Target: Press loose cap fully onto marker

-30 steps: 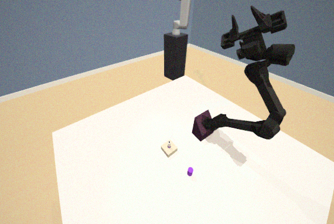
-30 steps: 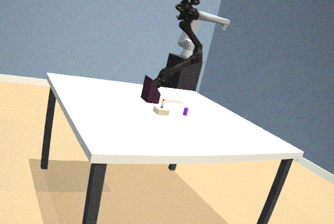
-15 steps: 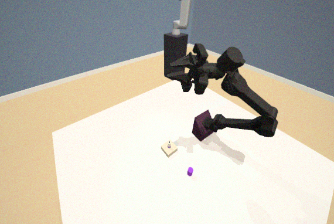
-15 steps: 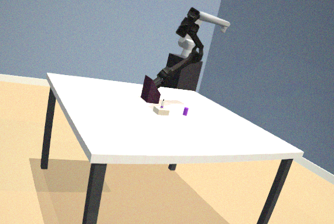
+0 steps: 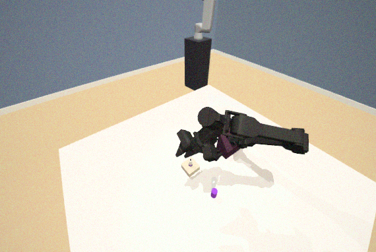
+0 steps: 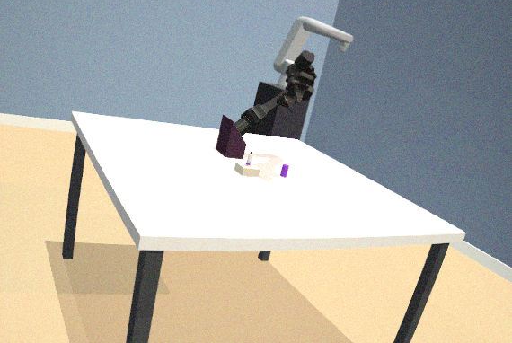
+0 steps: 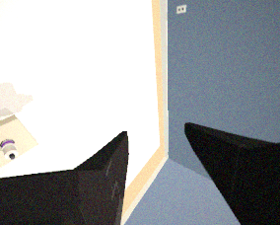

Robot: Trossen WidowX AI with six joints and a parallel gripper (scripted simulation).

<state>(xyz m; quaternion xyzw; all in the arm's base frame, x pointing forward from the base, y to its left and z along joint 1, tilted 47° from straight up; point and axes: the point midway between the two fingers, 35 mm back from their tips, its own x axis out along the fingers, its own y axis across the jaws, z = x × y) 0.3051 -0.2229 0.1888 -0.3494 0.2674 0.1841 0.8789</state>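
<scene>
My gripper tip is now 10 cm past the purple cap, 12 cm to the right of it and 28 cm above it. From my gripper tip the other things lie so: cream holder block 12 cm behind, 6 cm to the right, 29 cm below.
</scene>
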